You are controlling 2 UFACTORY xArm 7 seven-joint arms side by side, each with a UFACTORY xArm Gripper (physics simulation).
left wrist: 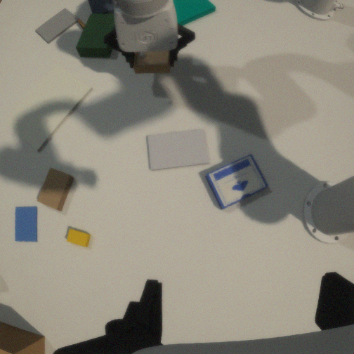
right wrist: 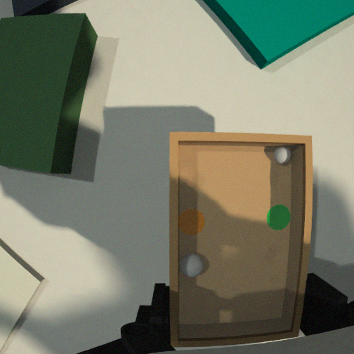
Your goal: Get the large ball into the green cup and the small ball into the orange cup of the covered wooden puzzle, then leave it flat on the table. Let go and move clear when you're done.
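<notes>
The wooden puzzle [left wrist: 152, 63] [right wrist: 241, 138] is a shallow tray held above the table by my right gripper [left wrist: 152, 61] [right wrist: 236, 305], which is shut on it with a finger at each long side. In the right wrist view the large ball [right wrist: 193, 265] lies by the left wall, just below the orange cup [right wrist: 191, 222]. The small ball [right wrist: 282, 155] lies near the top right corner, above the green cup [right wrist: 278, 217]. Both balls are outside the cups. My left gripper [left wrist: 244, 304] is open and empty, far from the puzzle.
A dark green block [left wrist: 95, 37] [right wrist: 37, 95] and a teal block [left wrist: 195, 10] [right wrist: 290, 30] lie near the puzzle. A grey slab [left wrist: 178, 149], a blue-framed box [left wrist: 237, 182], a thin stick [left wrist: 65, 120], a brown block [left wrist: 56, 189], a blue card [left wrist: 26, 223] and a yellow block [left wrist: 78, 237] lie on the table.
</notes>
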